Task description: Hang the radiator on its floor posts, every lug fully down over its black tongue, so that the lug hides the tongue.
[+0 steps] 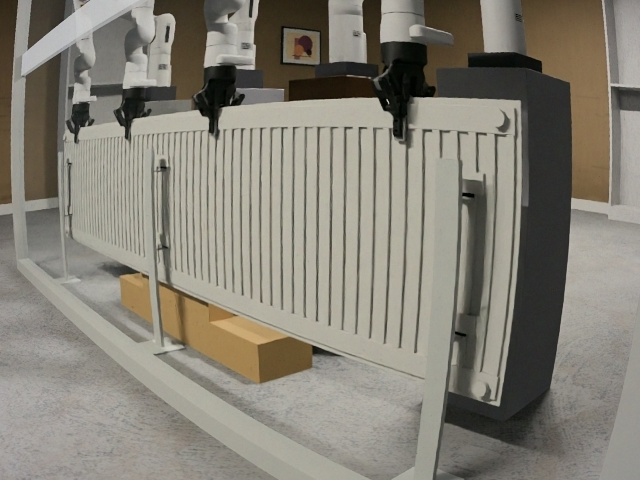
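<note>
The white ribbed radiator (310, 206) hangs upright behind three pale floor posts. The gripper at the right (399, 135), the one left of centre (214, 131), the one further left (127, 135) and the one at the far left (76, 139) are all shut on its top edge. At the right post (439, 289), a thin part of the upper black tongue (467, 195) and of the lower black tongue (459, 334) shows at the lugs. At the middle post (156, 299), thin dark slivers show at both lugs. The far left post (63, 227) is too small to judge.
Tan blocks (284, 356) lie on the floor under the radiator. A pale frame rail (170, 384) runs along the floor in front of the posts. A dark grey pedestal (547, 232) stands behind the radiator's right end. More arm pedestals stand behind it.
</note>
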